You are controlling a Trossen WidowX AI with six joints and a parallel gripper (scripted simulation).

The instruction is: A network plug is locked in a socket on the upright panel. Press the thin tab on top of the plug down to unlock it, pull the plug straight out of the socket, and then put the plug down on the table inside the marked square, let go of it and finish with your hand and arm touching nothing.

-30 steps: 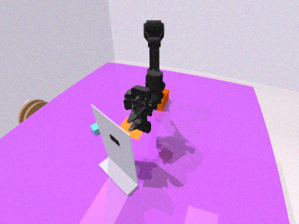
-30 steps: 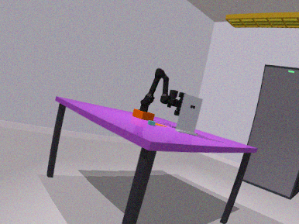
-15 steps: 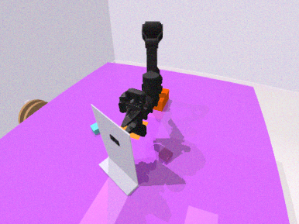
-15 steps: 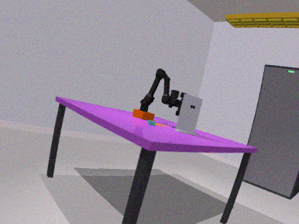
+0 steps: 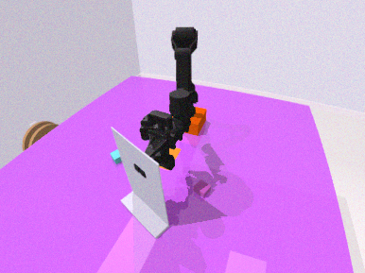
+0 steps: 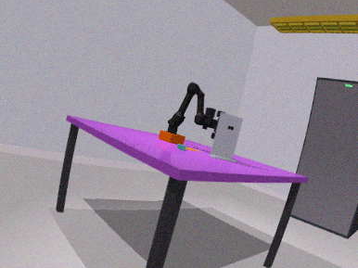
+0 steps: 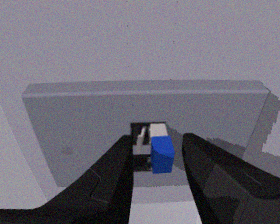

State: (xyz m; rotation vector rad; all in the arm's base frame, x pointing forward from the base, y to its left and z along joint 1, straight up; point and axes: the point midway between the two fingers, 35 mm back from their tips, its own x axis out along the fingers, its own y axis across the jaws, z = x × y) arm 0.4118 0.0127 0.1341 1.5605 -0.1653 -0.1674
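My gripper tip is now 210 mm past the orange marked square, 50 mm to the left of it and 200 mm above it. From my gripper tip the other things lie so: network plug: 10 mm ahead; then grey upright panel: 30 mm ahead, 10 mm to the right, 70 mm below; then thin pale tab: 10 mm ahead, 10 mm above.
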